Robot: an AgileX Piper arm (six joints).
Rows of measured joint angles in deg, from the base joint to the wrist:
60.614 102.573 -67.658 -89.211 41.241 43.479
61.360 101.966 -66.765 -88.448 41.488 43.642
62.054 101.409 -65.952 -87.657 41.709 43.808
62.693 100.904 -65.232 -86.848 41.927 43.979
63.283 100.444 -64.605 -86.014 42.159 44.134
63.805 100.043 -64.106 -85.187 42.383 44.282
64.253 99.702 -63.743 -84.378 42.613 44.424
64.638 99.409 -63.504 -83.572 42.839 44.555
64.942 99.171 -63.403 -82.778 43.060 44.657
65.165 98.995 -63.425 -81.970 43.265 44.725
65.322 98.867 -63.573 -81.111 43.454 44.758
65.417 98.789 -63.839 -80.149 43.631 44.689
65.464 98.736 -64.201 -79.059 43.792 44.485
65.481 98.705 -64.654 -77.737 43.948 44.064
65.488 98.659 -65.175 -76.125 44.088 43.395
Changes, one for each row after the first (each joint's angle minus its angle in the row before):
0.746 -0.607 0.893 0.763 0.247 0.163
0.694 -0.557 0.813 0.791 0.221 0.166
0.639 -0.505 0.720 0.809 0.218 0.171
0.590 -0.460 0.627 0.834 0.232 0.155
0.522 -0.401 0.499 0.827 0.224 0.148
0.448 -0.341 0.363 0.809 0.230 0.142
0.385 -0.293 0.239 0.806 0.226 0.131
0.304 -0.238 0.101 0.794 0.221 0.102
0.223 -0.176 -0.022 0.808 0.205 0.068
0.157 -0.128 -0.148 0.859 0.189 0.033
0.095 -0.078 -0.266 0.962 0.177 -0.069
0.047 -0.053 -0.362 1.090 0.161 -0.204
0.017 -0.031 -0.453 1.322 0.156 -0.421
0.007 -0.046 -0.521 1.612 0.140 -0.669

